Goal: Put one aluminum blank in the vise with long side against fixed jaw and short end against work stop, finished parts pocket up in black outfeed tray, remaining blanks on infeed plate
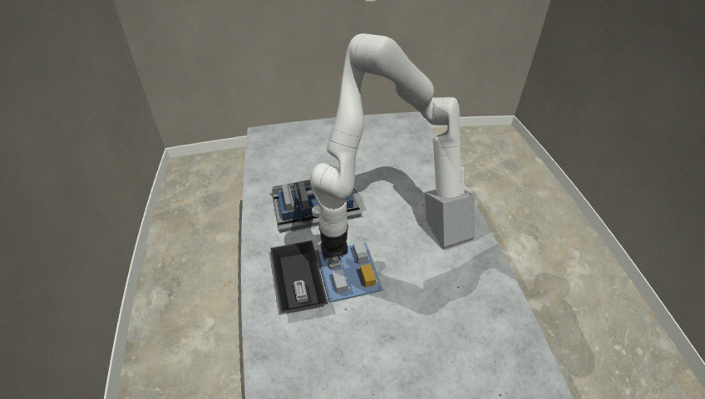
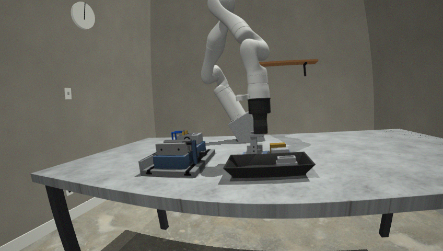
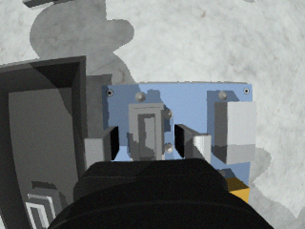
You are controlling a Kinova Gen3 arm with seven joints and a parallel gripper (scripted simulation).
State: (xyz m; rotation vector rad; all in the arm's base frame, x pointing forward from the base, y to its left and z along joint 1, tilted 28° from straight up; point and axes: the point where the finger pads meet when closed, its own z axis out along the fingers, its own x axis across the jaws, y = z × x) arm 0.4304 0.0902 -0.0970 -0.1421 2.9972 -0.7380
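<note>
Now: the yellow brass blank 10 cm behind my hand, 8 cm to the left of it and 3 cm below it. From my hand the other things lie so: vise (26 cm to the right, 3 cm ahead, 2 cm below).
</note>
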